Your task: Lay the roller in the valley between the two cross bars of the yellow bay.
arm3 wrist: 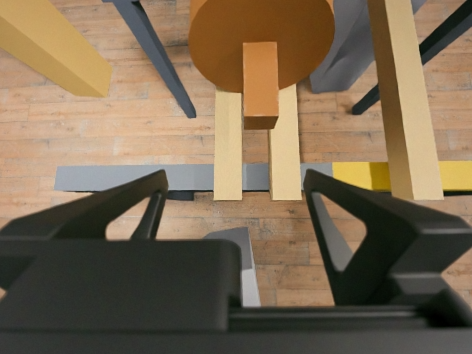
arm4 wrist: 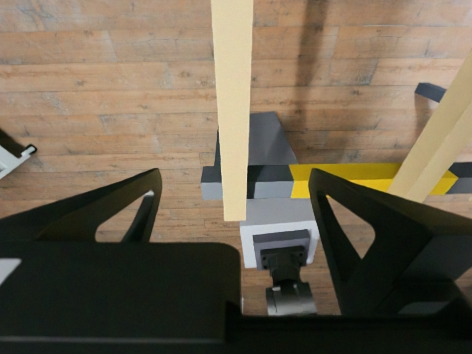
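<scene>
The roller, a brown-orange drum [arm3 wrist: 220, 45] with a square orange end stub [arm3 wrist: 260, 80], shows at the top middle of the arm3 wrist view. Two pale bars [arm3 wrist: 228, 145] [arm3 wrist: 286, 150] run beneath it and cross a grey rail stretch; the stub is over their gap. The yellow bay's rail stretch [arm3 wrist: 354, 175] [arm4 wrist: 345, 171] is to the right in both views. A pale bar [arm3 wrist: 407, 110] crosses it; pale bars [arm4 wrist: 434, 145] cross it in the arm4 wrist view. Arm3's gripper [arm3 wrist: 236, 176] is open, short of the stub. Arm4's gripper [arm4 wrist: 235, 176] is open around another pale bar's end, with gaps both sides. Arm1 and arm2 grippers do not show.
In the arm3 wrist view, a thick yellowish beam [arm3 wrist: 60, 45] is upper left, and dark slanted struts [arm3 wrist: 160, 60] [arm3 wrist: 369, 98] flank the roller. In the arm4 wrist view, a pale bar [arm4 wrist: 233, 100] crosses the rail's grey end, above a grey-white stand [arm4 wrist: 280, 212]. A white object [arm4 wrist: 7, 160] is far left.
</scene>
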